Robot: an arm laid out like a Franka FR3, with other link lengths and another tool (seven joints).
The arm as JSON. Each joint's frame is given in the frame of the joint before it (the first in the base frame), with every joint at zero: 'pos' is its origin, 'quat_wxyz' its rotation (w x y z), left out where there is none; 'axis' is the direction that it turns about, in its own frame. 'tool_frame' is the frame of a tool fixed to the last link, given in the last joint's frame.
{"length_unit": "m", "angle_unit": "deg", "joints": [
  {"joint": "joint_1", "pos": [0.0, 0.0, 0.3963], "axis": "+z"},
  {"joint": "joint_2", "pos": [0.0, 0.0, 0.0], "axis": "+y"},
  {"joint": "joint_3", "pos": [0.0, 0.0, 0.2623], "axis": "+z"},
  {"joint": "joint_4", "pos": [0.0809, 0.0, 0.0], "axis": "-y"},
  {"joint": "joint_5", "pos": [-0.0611, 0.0, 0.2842], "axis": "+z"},
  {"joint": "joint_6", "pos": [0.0, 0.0, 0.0], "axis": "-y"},
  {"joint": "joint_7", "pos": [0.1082, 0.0, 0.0], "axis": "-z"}
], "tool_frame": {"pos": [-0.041, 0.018, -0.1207], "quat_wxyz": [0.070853, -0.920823, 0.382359, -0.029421]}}
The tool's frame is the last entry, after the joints.
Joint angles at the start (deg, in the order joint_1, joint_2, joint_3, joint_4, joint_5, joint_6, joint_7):
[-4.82, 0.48, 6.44, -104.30, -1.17, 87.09, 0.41]
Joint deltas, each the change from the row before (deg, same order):
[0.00, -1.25, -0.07, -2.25, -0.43, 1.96, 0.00]
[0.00, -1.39, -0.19, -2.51, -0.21, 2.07, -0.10]
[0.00, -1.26, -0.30, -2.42, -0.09, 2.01, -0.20]
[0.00, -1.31, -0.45, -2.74, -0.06, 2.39, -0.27]
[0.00, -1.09, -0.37, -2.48, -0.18, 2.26, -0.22]
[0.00, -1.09, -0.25, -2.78, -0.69, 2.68, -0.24]
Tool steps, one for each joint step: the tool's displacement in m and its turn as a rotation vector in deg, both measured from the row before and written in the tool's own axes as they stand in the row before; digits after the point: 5 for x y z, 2 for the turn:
[-0.00113, 0.00319, 0.00361, 0.30, 1.06, -0.06]
[-0.00140, 0.00406, 0.00413, 0.46, 0.87, -0.04]
[-0.00083, 0.00435, 0.00445, 0.51, 0.68, -0.02]
[-0.00020, 0.00523, 0.00565, 0.64, 0.70, 0.04]
[-0.00007, 0.00462, 0.00568, 0.50, 0.71, -0.02]
[-0.00007, 0.00490, 0.00720, 0.20, 1.13, -0.33]

